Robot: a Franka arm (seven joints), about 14 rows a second.
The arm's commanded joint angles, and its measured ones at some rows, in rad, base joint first. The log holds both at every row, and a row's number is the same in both.
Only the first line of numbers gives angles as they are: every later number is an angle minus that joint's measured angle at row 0.
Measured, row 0: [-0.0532 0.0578 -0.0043 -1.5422 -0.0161 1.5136 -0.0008]
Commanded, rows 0 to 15: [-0.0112 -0.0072 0.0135 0.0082 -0.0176 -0.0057 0.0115]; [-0.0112 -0.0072 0.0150 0.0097 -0.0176 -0.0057 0.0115]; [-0.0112 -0.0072 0.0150 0.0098 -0.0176 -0.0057 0.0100]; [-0.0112 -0.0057 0.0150 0.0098 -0.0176 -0.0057 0.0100]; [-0.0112 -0.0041 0.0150 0.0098 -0.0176 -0.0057 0.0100]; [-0.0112 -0.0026 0.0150 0.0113 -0.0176 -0.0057 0.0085]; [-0.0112 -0.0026 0.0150 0.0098 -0.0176 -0.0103 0.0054]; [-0.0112 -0.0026 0.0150 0.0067 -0.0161 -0.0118 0.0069]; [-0.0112 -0.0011 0.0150 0.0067 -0.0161 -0.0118 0.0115]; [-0.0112 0.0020 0.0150 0.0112 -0.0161 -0.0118 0.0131]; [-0.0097 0.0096 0.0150 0.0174 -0.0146 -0.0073 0.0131]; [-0.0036 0.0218 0.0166 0.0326 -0.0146 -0.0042 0.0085]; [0.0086 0.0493 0.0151 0.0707 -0.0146 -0.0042 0.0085]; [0.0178 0.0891 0.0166 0.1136 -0.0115 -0.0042 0.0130]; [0.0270 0.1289 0.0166 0.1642 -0.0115 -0.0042 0.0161]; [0.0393 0.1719 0.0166 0.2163 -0.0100 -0.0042 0.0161]
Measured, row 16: [0.0157 0.0570 0.0137 0.0685 -0.0001 0.0132 0.0000]
